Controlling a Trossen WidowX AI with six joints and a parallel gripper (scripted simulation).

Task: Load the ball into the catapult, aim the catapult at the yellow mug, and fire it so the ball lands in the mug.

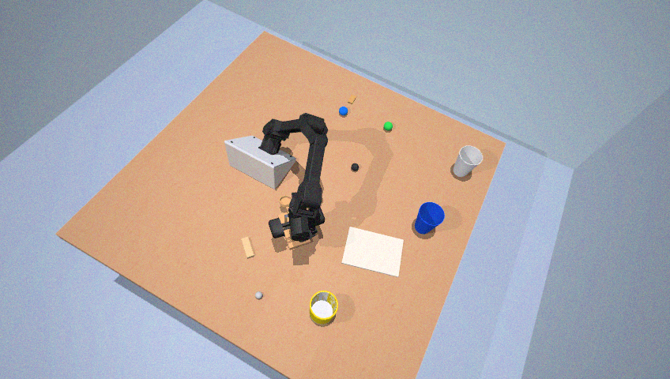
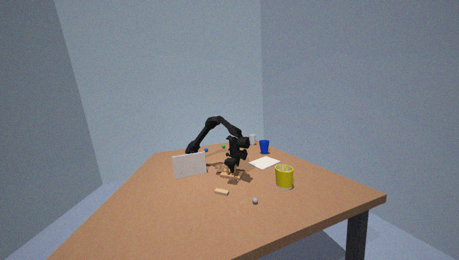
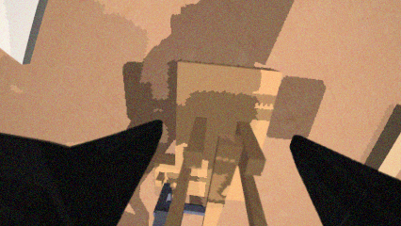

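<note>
Now: gripper tip 60 mm short of the black ball, 380 mm to the right of it and 30 mm above it. Round my gripper tip: grey ball: 250 mm to the right, 40 mm below; yellow mug: 210 mm ahead, 200 mm to the right, 20 mm below; wooden catapult: 40 mm behind, 60 mm to the left.
</note>
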